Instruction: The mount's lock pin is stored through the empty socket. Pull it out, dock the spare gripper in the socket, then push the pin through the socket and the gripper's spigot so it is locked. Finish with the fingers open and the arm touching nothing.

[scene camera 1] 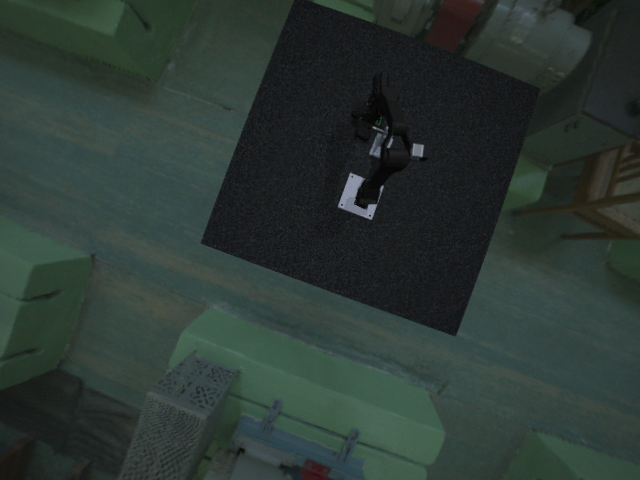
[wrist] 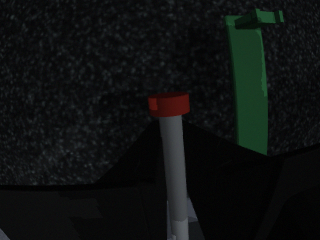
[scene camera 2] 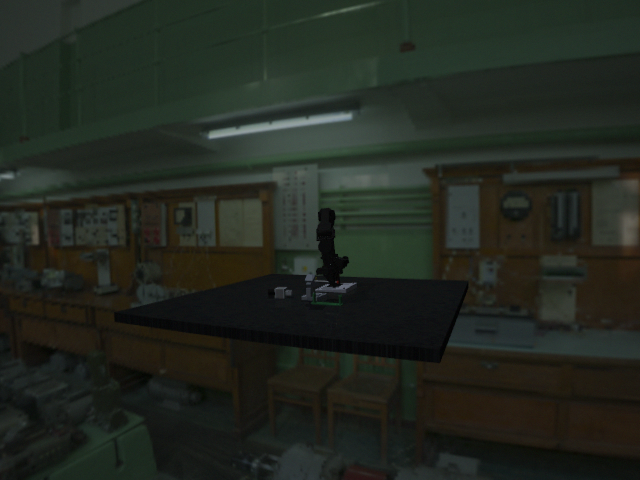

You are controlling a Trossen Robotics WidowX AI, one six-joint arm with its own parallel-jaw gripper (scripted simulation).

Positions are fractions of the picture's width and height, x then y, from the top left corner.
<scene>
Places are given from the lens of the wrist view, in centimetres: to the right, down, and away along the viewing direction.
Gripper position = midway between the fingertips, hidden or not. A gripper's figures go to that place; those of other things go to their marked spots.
my gripper (wrist: 0.52, 0.54): 0, 0, 10
green bracket (wrist: 0.77, 0.20): 7, -6, 15
</scene>
